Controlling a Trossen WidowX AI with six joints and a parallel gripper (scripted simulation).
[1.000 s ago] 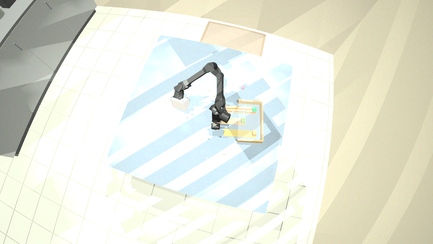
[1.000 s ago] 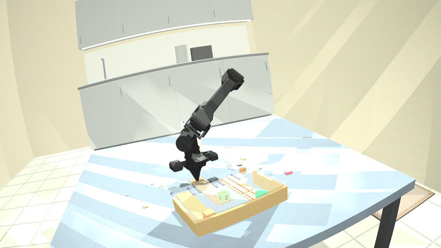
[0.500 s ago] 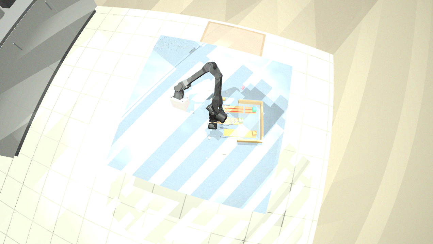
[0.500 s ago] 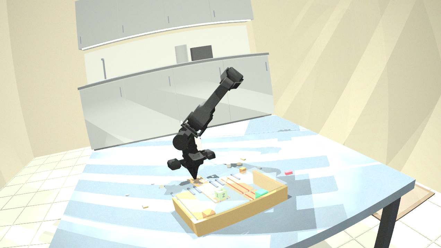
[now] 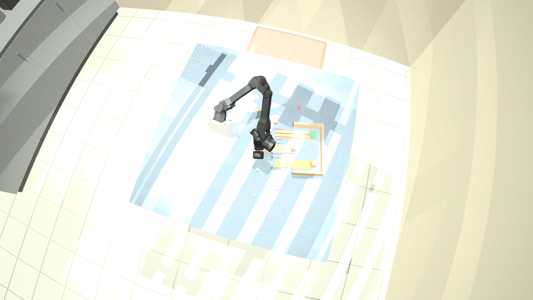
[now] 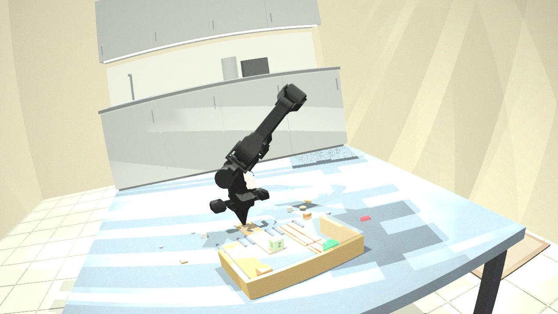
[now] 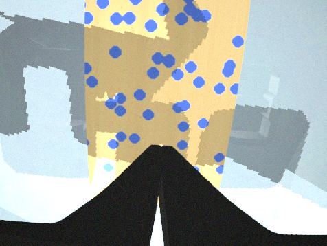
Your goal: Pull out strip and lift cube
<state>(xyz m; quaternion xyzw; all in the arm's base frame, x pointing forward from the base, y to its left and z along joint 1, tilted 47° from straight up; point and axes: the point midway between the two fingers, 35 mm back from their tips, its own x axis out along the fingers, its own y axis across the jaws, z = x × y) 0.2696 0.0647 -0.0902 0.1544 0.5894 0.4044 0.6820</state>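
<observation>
The strip lies 9 cm ahead of my gripper tip and 4 cm to the left of it.
</observation>
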